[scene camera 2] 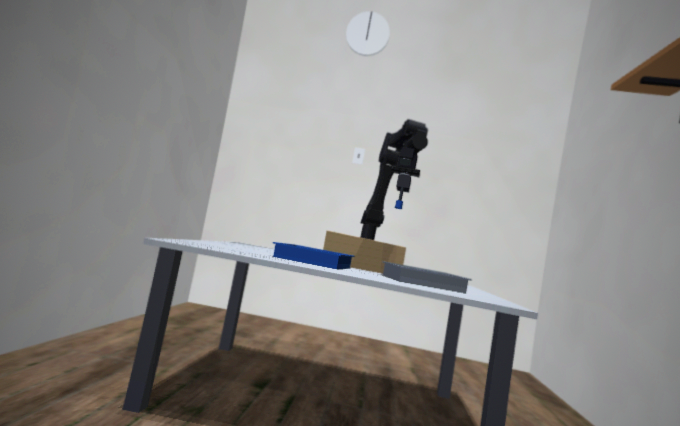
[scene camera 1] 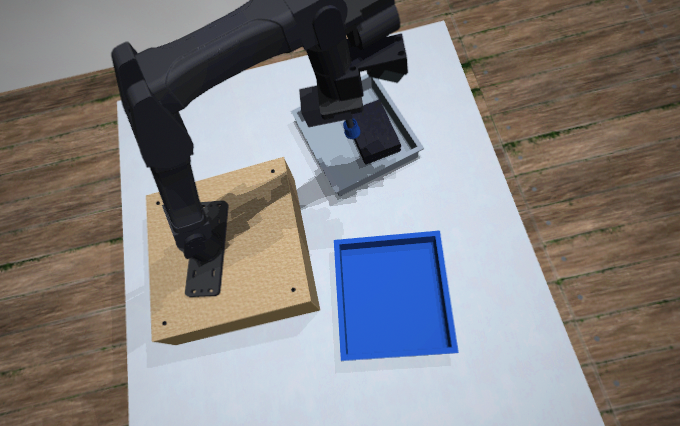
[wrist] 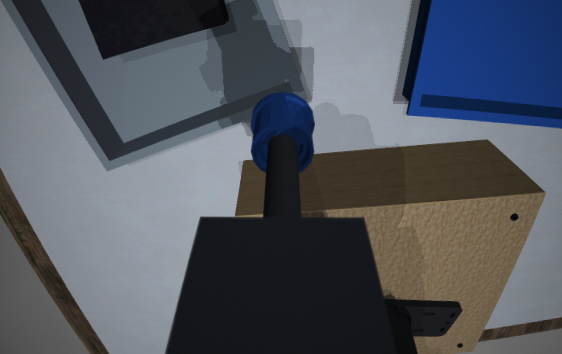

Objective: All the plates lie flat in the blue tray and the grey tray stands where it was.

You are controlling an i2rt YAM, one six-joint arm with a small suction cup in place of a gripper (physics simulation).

Path:
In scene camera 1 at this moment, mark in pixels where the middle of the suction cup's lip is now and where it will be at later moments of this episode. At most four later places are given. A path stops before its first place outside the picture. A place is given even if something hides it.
My suction cup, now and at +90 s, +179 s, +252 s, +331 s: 351,129; 384,131; 427,306; 382,179; 376,140

